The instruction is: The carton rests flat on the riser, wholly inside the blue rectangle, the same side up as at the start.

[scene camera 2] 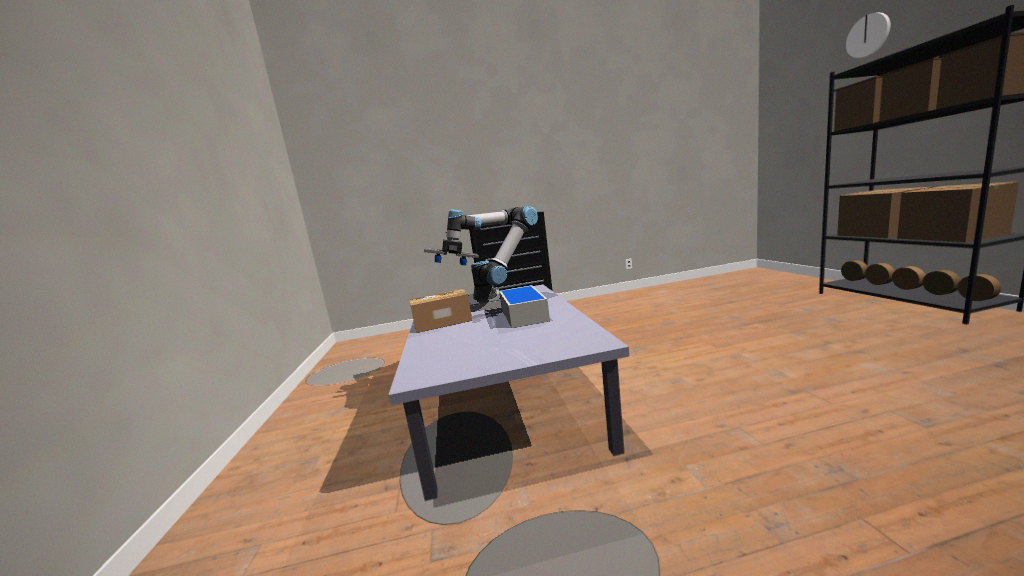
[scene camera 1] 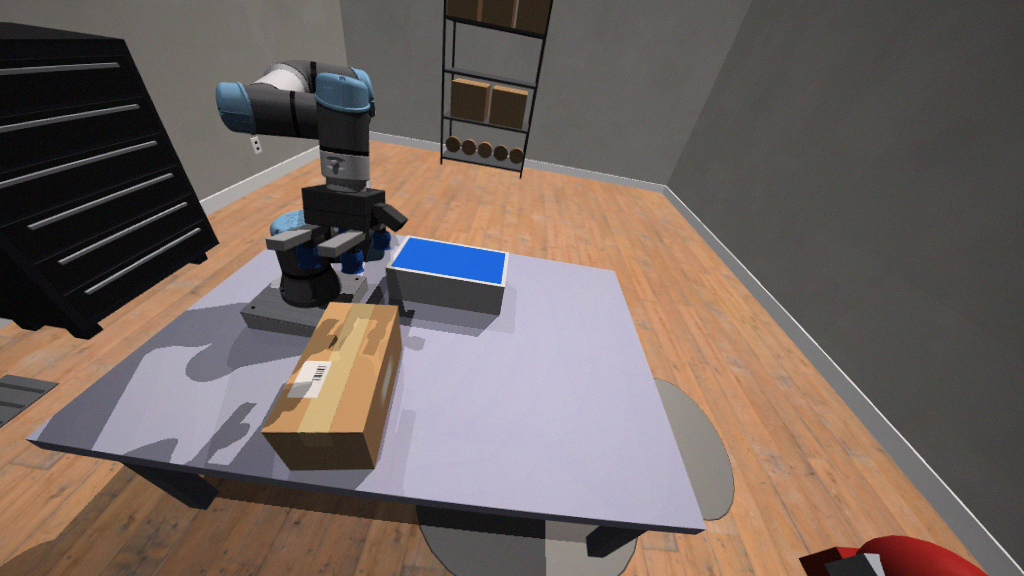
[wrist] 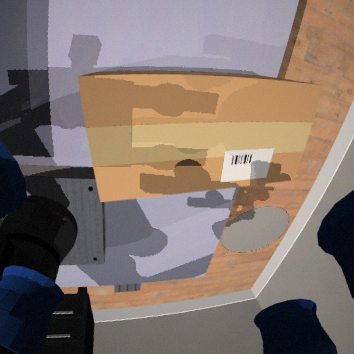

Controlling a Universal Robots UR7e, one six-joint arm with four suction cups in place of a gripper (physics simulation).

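Where they show: end effector, tool point: (scene camera 2: pixel 450 262) (scene camera 1: pixel 350 255) (wrist: pixel 166 269); arm's base, origin of the base link: (scene camera 2: pixel 485 296) (scene camera 1: pixel 312 289) (wrist: pixel 39 226).
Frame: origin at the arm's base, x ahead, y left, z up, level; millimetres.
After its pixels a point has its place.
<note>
The brown carton (scene camera 1: pixel 350 379) @[z 101, x 269, y -334 mm] (scene camera 2: pixel 440 312) @[z 29, x 311, y -284 mm] (wrist: pixel 200 107) @[z 101, x 272, y -254 mm] lies flat on the table near its front left part in scene camera 1, with a tape strip and a white barcode label on its upper face. The grey riser (scene camera 1: pixel 447 291) @[z 11, x 379, y 64 mm] (scene camera 2: pixel 528 314) @[z 1, x 555, y 152 mm] stands on the table beside the arm's base. The blue rectangle (scene camera 1: pixel 451 260) @[z 65, x 373, y 156 mm] (scene camera 2: pixel 522 295) @[z 65, x 404, y 164 mm] with a white border is on the riser's top, with nothing on it. My gripper (scene camera 1: pixel 345 256) (scene camera 2: pixel 451 257) @[z 279, x 234, y -185 mm], four blue suction cups, hangs above the carton's level, apart from it, and holds nothing. Its cups show at the wrist view's edges.
The arm's base plate (scene camera 1: pixel 275 315) @[z 1, x -34, y -116 mm] (wrist: pixel 90 220) @[z -2, x 14, y -104 mm] is close to the carton's end. The table (scene camera 1: pixel 544 401) @[z -55, x 685, y -234 mm] (scene camera 2: pixel 501 358) @[z -55, x 897, y -54 mm] carries these things. A black drawer cabinet (scene camera 1: pixel 85 179) stands at the left. A shelf rack (scene camera 1: pixel 492 122) with boxes stands at the back. A red object (scene camera 1: pixel 909 555) shows at the lower right.
</note>
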